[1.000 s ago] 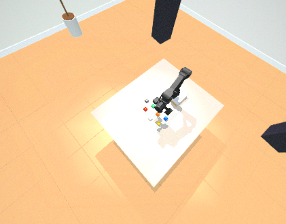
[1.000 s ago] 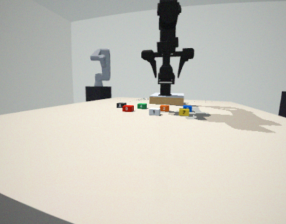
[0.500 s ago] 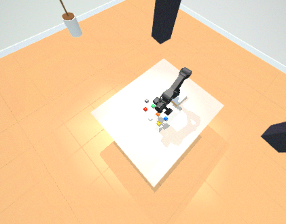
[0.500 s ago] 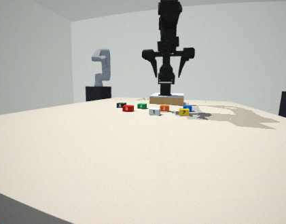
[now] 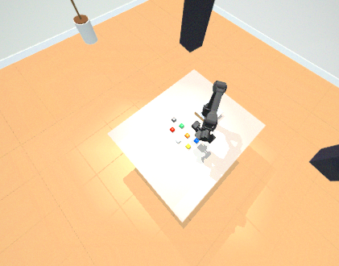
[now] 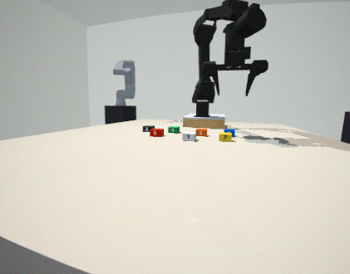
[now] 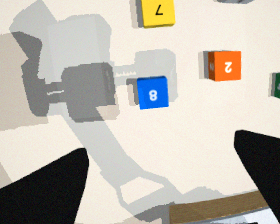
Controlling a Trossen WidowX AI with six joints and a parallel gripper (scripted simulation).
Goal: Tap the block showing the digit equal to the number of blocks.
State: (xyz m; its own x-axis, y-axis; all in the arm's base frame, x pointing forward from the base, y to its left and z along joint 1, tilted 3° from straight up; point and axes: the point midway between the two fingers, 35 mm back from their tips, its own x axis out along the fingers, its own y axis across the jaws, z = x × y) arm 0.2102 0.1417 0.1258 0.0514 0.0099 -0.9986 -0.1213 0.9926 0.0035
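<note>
The yellow block is 11 cm below my gripper tip, 9 cm ahead of it and 1 cm to the right of it. From my gripper tip the other things lie so: blue block 11 cm below, 1 cm ahead; white block 13 cm ahead, 11 cm below, 10 cm to the right; orange block 11 cm below, 8 cm to the right, 4 cm ahead.
</note>
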